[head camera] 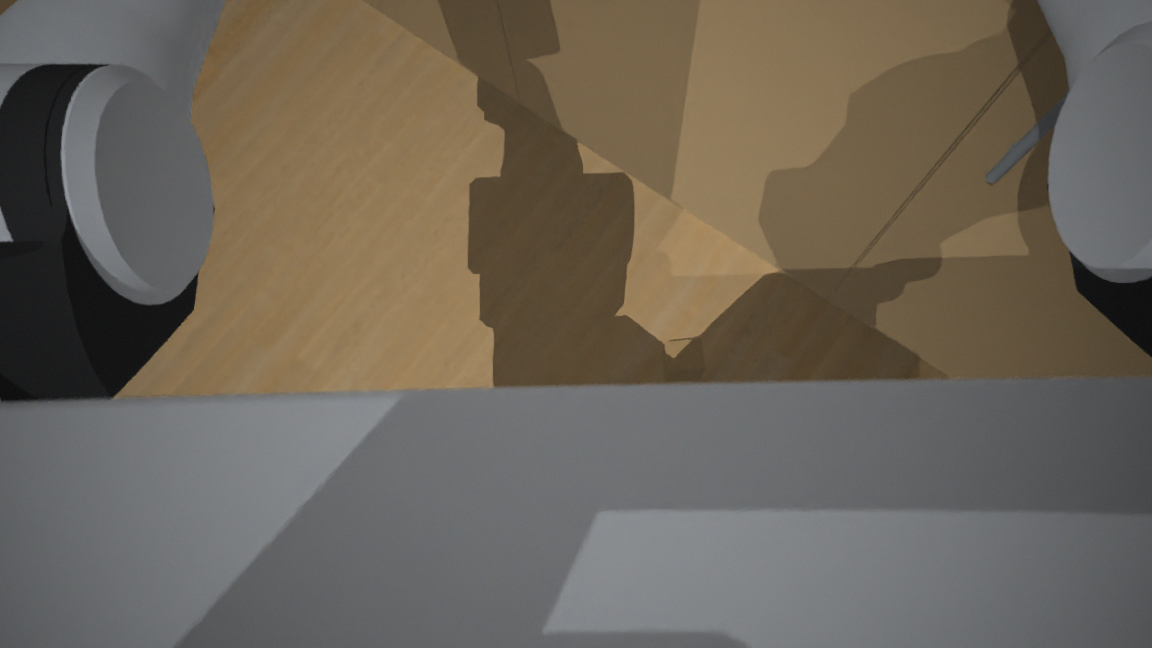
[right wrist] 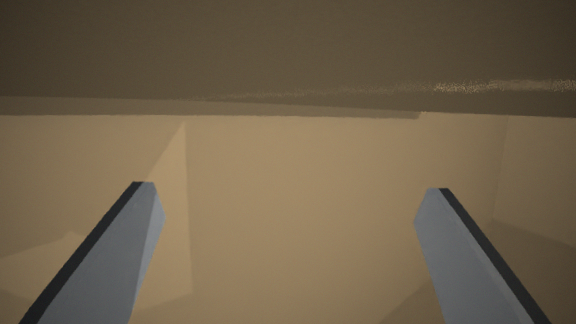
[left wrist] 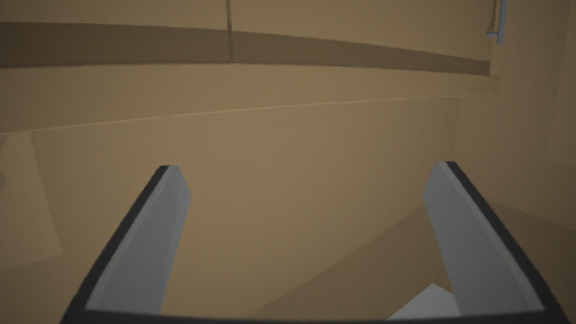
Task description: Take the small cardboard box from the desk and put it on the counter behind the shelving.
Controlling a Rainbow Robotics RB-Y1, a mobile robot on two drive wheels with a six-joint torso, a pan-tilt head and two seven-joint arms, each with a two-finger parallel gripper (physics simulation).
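Frame: origin at the robot's base, x back, y left, z down, level; millimetres.
Seen in the pictures: left gripper, fingertip midpoint: (left wrist: 305,180); right gripper, fingertip midpoint: (right wrist: 289,203).
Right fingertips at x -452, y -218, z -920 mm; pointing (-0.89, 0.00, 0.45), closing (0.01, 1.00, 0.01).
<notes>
Offsets run from my right fingertips to a thing's top centre. "*": to the spot under its first point. Level surfaces: height alone.
The small cardboard box does not show clearly in any view, and neither do the desk, the shelving or a counter that I can make out for certain. My left gripper (left wrist: 305,180) is open and empty in the left wrist view, its two fingers wide apart in front of a tan surface. My right gripper (right wrist: 289,203) is open and empty in the right wrist view, also in front of tan surfaces. Both grippers are outside the head view, where parts of my arms show at the left and right edges.
Wooden floor {dz +918 mm} (head camera: 322,241) lies below the head camera, crossed by my shadow. Tan cabinet fronts (head camera: 749,104) meet it diagonally at the upper right, with a grey bar handle {* dx +256, dy -123, dz +197 mm} (head camera: 1016,157). Another handle {* dx -465, dy +831, dz +151 mm} (left wrist: 501,22) and a pale corner (left wrist: 431,304) show in the left wrist view.
</notes>
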